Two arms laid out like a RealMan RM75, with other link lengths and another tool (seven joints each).
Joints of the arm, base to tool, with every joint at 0 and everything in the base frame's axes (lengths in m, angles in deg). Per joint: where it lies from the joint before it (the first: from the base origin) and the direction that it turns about. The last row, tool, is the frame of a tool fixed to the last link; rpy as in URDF.
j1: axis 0 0 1 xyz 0 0 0.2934
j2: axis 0 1 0 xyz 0 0 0
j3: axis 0 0 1 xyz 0 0 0.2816
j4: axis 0 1 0 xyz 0 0 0
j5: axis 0 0 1 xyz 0 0 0.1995
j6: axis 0 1 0 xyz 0 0 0
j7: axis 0 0 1 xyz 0 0 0.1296
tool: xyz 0.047 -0.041 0.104 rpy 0 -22.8 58.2
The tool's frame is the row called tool.
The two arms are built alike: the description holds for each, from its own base.
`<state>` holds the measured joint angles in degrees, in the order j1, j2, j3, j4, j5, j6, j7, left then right.
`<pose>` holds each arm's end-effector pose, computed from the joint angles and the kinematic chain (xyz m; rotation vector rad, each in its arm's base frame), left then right.
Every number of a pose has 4 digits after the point. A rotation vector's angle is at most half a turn.
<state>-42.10 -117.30 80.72 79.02 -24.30 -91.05 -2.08 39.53 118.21 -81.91 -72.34 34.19 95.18 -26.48</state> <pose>-0.2233 0.4700 0.0162 -2.4964 -0.2662 1.2723 0.2847 0.3523 -0.0239 -1.6158 1.8255 -0.0136</pose>
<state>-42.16 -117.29 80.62 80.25 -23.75 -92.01 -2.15 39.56 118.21 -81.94 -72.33 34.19 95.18 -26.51</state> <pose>-0.2204 0.4699 0.0203 -2.4854 -0.2570 1.2786 0.2846 0.3524 -0.0239 -1.6171 1.8245 -0.0140</pose>
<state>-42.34 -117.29 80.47 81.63 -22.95 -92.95 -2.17 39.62 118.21 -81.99 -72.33 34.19 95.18 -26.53</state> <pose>-0.2163 0.4708 0.0256 -2.4683 -0.2439 1.2847 0.2842 0.3526 -0.0240 -1.6191 1.8229 -0.0143</pose>
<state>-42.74 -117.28 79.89 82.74 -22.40 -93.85 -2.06 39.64 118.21 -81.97 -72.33 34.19 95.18 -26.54</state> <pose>-0.2114 0.4725 0.0310 -2.4559 -0.2348 1.2829 0.2841 0.3528 -0.0240 -1.6194 1.8227 -0.0139</pose>
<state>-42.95 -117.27 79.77 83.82 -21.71 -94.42 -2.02 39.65 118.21 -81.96 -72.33 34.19 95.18 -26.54</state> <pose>-0.2075 0.4739 0.0357 -2.4394 -0.2224 1.2853 0.2840 0.3528 -0.0240 -1.6194 1.8227 -0.0137</pose>
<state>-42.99 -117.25 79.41 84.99 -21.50 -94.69 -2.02 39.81 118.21 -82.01 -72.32 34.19 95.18 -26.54</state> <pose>-0.2029 0.4755 0.0402 -2.4284 -0.2151 1.2722 0.2831 0.3535 -0.0240 -1.6225 1.8200 -0.0133</pose>
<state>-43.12 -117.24 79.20 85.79 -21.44 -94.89 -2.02 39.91 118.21 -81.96 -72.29 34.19 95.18 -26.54</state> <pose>-0.1987 0.4767 0.0429 -2.4221 -0.2070 1.2621 0.2826 0.3540 -0.0240 -1.6231 1.8195 -0.0123</pose>
